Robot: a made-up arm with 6 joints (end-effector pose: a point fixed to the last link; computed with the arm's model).
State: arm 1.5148 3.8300 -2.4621 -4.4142 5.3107 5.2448
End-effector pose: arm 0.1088 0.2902 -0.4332 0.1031 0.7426 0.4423 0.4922
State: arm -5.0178 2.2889 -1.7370 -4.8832 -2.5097 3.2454
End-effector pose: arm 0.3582 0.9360 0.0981 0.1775 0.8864 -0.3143 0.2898
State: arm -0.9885 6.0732 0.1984 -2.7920 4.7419 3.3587
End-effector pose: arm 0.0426 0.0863 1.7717 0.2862 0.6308 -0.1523 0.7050
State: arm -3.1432 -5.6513 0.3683 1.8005 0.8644 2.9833
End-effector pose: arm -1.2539 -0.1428 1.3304 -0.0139 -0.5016 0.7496 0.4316
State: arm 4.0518 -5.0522 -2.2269 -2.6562 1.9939 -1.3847
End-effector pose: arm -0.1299 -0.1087 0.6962 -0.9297 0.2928 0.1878 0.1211
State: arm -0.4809 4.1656 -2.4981 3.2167 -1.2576 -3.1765
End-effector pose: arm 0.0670 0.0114 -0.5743 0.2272 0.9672 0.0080 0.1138
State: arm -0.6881 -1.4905 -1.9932 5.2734 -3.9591 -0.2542
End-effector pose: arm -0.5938 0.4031 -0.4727 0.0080 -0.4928 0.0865 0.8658
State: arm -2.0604 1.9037 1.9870 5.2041 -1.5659 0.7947
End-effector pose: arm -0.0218 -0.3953 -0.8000 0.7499 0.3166 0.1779 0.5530
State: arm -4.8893 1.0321 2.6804 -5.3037 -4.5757 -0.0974
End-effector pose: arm -0.1060 0.3019 -0.0252 -0.0408 -0.5402 0.2821 0.7918
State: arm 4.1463 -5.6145 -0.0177 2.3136 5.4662 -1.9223
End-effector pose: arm -0.6618 -0.9421 1.4717 0.6061 -0.0988 -0.6605 0.4319
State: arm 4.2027 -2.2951 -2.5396 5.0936 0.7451 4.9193
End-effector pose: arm -0.1711 -0.1677 -0.4038 -0.0777 -0.7578 0.2944 0.5770
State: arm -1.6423 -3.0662 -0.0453 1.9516 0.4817 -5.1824
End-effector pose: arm 0.1013 0.0608 -1.6922 -0.6913 0.6838 -0.2166 0.0871
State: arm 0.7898 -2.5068 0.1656 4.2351 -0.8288 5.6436
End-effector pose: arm -0.9383 -0.7598 -1.1816 0.7834 -0.0085 -0.6202 0.0393
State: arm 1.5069 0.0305 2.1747 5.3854 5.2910 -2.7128
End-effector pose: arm -0.0818 0.7808 0.5524 -0.2180 -0.6359 -0.4098 0.6166
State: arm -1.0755 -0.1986 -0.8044 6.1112 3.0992 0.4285
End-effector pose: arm -0.3079 0.6307 1.3278 0.6453 0.5784 -0.1205 0.4842
